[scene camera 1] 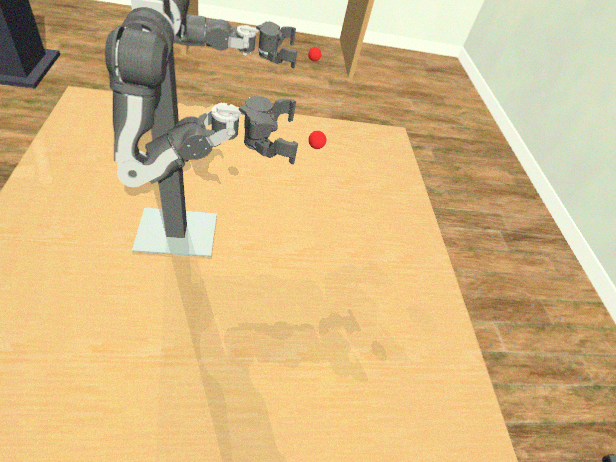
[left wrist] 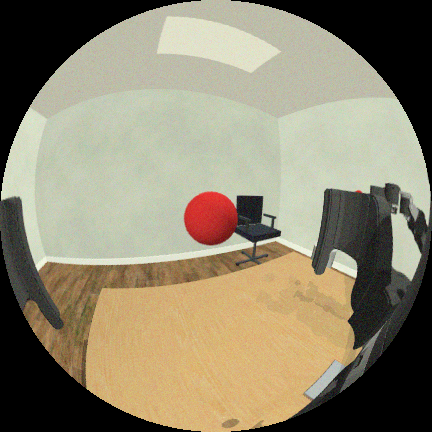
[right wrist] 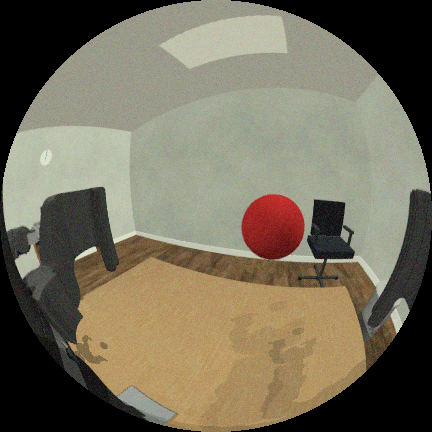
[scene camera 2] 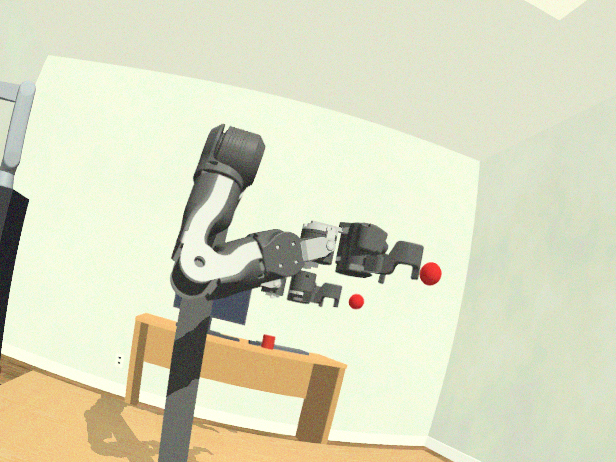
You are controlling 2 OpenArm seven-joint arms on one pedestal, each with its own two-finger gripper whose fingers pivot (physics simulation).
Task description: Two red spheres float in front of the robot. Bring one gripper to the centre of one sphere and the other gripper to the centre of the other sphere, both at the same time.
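The left gripper's red sphere point(scene camera 1: 314, 54) point(scene camera 2: 356, 301) point(left wrist: 210, 218) floats a short gap beyond the fingertips of my open, empty left gripper point(scene camera 1: 294, 47) point(scene camera 2: 329, 303). In the left wrist view it is near the middle, a touch left. The other red sphere point(scene camera 1: 317, 140) point(scene camera 2: 430, 273) point(right wrist: 273, 226) floats just beyond the fingertips of my open, empty right gripper point(scene camera 1: 293, 133) point(scene camera 2: 398, 276). In the right wrist view it is right of the middle, between the fingers' directions. Neither sphere is between the fingertips. A sliver of this second sphere point(left wrist: 358, 192) shows behind a finger in the left wrist view.
Both arms reach out above the wooden table top point(scene camera 1: 320, 240). The pedestal point(scene camera 1: 172, 200) stands on a pale base plate point(scene camera 1: 200, 240). A desk point(scene camera 2: 260, 370) with a red cup point(scene camera 2: 268, 342) stands behind in scene camera 2. An office chair point(left wrist: 257, 231) point(right wrist: 330, 246) stands beyond the table.
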